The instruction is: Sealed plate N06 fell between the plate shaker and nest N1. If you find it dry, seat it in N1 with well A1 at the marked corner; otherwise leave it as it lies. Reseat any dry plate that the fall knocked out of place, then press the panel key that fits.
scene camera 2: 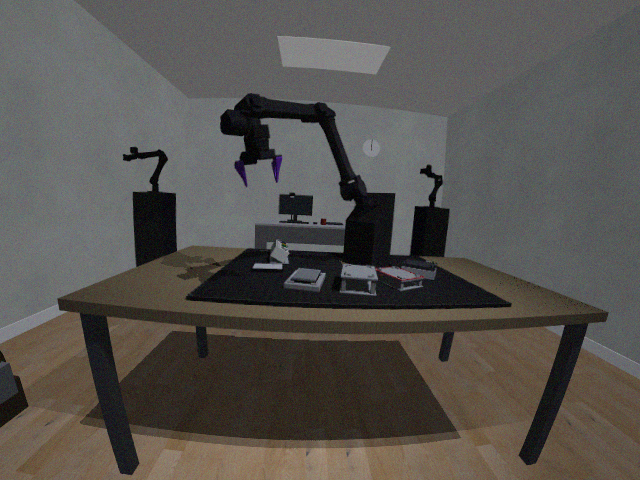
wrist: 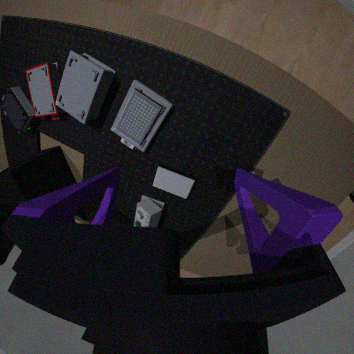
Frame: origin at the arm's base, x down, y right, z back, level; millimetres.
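Where they show: gripper, fingertip midpoint: (scene camera 2: pixel 262 184) (wrist: pixel 176 174); arm's base at its link origin: (scene camera 2: pixel 367 206) (wrist: pixel 1 216).
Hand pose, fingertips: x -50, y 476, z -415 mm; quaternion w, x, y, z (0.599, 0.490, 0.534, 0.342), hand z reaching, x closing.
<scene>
Each offset is from my fingertips to the top centre of the thing. "pt": to the spot under its first point. Level surfaces: height alone.
My gripper (scene camera 2: pixel 261 183) (wrist: pixel 176 174) is open and empty, high above the table's left part. A grey well plate {dx +300, dy -158, dz +65 mm} (scene camera 2: pixel 307 275) (wrist: pixel 139 116) lies on a light nest (scene camera 2: pixel 292 285) (wrist: pixel 122 131); whether it is fully seated is hard to tell. A light grey stand with corner brackets {pt dx +275, dy -334, dz +17 mm} (scene camera 2: pixel 358 271) (wrist: pixel 80 87) is beside it, then a red-edged stand (scene camera 2: pixel 400 274) (wrist: pixel 42 92). A dark device with a green light {pt dx +283, dy -635, dz +126 mm} (scene camera 2: pixel 419 266) (wrist: pixel 17 111), apparently the shaker, is beyond. The key panel {dx +251, dy -48, dz +440 mm} (scene camera 2: pixel 279 252) (wrist: pixel 149 212) is partly hidden in the wrist view. Plate N06 and N1's label cannot be made out.
A flat white slab {dx +320, dy -8, dz +228 mm} (scene camera 2: pixel 267 266) (wrist: pixel 173 182) lies near the panel. These things stand on a black mat {dx +334 mm} (scene camera 2: pixel 237 289) (wrist: pixel 215 117) on the wooden table {dx +347 mm} (scene camera 2: pixel 124 291) (wrist: pixel 320 142). The arm's black base (scene camera 2: pixel 360 240) stands at the mat's back.
</scene>
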